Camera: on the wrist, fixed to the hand. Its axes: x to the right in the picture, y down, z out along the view.
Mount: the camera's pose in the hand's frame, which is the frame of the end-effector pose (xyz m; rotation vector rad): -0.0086 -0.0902 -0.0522 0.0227 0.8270 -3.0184
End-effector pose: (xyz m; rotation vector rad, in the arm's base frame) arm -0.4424 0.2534 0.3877 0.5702 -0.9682 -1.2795
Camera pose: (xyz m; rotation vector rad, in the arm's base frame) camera -0.4458 0.2326 0.2853 -1.4174 -1.0239 1.4201
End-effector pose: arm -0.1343 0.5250 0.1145 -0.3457 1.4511 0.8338
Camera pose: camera -0.1103 0.4259 0.0913 -1.9976 0.0922 -1.8993
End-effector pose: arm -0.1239 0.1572 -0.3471 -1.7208 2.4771 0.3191
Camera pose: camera -0.0349 0.1226 -0.3045 2.4022 1.5474 0.6094
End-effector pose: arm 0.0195 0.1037 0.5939 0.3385 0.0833 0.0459
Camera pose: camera 0.0091 0.0354 0.5154 -0.1177 1.3157 -2.8158
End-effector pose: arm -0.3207 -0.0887 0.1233 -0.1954 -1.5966 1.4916
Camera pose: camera -0.2394 -0.0802 0.1885 1.0187 0.0974 -0.9867
